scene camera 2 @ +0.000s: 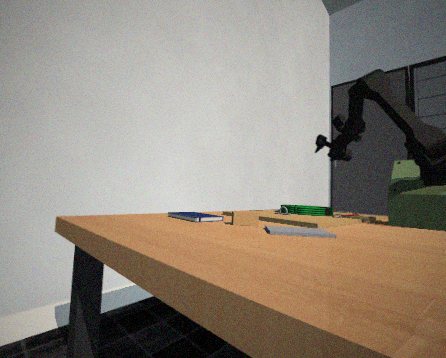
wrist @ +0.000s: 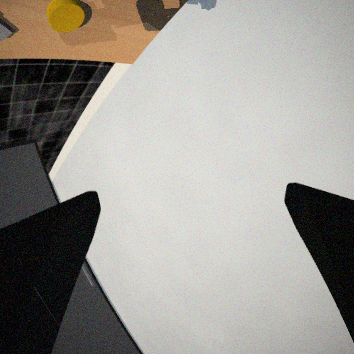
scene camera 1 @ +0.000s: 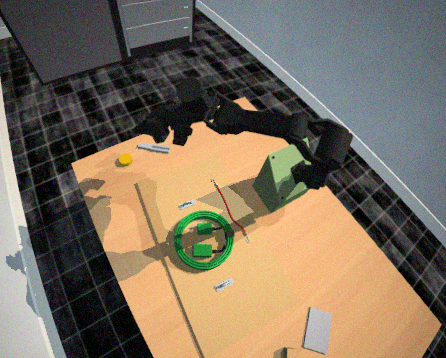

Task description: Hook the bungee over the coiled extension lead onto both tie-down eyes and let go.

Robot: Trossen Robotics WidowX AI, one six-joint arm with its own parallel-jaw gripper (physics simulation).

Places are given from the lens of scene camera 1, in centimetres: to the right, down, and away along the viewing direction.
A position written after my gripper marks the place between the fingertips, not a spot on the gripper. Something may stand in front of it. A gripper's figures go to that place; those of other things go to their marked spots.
my gripper (scene camera 1: 139, 124): -23, -15, 60
green coiled extension lead (scene camera 1: 199, 250): -8, 23, 70
grey plate (scene camera 1: 318, 327): 30, 47, 66
The marked spots on the green coiled extension lead and the grey plate are 45 cm apart.
